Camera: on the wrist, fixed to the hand. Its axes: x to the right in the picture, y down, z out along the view.
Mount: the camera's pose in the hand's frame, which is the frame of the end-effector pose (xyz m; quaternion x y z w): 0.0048 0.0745 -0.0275 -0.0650 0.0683 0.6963 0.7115
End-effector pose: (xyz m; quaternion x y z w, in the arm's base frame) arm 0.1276 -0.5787 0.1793 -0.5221 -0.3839 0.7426 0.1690
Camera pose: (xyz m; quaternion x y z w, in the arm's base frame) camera 0.1617 -0.6130 0.1162 0.7005 -0.0537 -0.5854 0.4046
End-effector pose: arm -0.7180 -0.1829 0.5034 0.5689 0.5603 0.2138 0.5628
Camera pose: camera -0.7111 -0.1482 0.5747 0.7437 0.0271 0.6193 0.2503
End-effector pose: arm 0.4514 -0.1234 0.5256 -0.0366 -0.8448 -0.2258 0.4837
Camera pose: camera 0.4918 -0.0689 0.5672 -0.6303 -0.5279 0.1187 0.5567
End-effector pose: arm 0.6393 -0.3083 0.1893 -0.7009 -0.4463 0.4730 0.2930
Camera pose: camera 0.6914 -0.3357 0.1358 0.8608 -0.1598 -0.4637 0.1360
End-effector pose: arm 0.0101 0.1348 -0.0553 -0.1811 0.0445 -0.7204 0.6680
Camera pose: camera 0.0716 0.1175 -0.1027 -0.0921 0.2502 -0.0569 0.9621
